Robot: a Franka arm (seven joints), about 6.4 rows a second.
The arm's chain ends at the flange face. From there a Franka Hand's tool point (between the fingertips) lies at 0.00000 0.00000 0.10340 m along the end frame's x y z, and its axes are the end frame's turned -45 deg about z.
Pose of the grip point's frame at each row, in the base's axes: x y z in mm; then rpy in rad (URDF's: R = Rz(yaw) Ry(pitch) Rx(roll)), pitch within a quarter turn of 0, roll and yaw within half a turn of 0:
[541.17, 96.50, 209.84, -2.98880, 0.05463, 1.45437]
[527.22, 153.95, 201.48, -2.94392, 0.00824, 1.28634]
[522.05, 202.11, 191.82, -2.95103, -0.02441, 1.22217]
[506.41, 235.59, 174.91, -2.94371, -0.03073, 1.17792]
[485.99, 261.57, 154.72, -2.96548, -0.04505, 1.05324]
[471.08, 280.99, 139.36, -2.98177, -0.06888, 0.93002]
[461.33, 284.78, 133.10, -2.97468, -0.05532, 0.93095]
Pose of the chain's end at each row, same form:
[557.45, 100.21, 311.88, -3.07194, 0.14659, 0.66991]
[546.94, 149.05, 302.86, -3.00673, 0.14520, 0.50995]
[539.61, 193.09, 293.32, -2.98881, 0.11690, 0.44806]
[524.00, 224.93, 276.24, -2.97909, 0.11749, 0.40515]
[499.47, 248.62, 256.42, -2.98468, 0.09205, 0.27906]
[480.07, 265.52, 241.20, -2.97963, 0.06364, 0.15531]
[471.74, 270.00, 234.91, -2.98407, 0.07828, 0.15636]

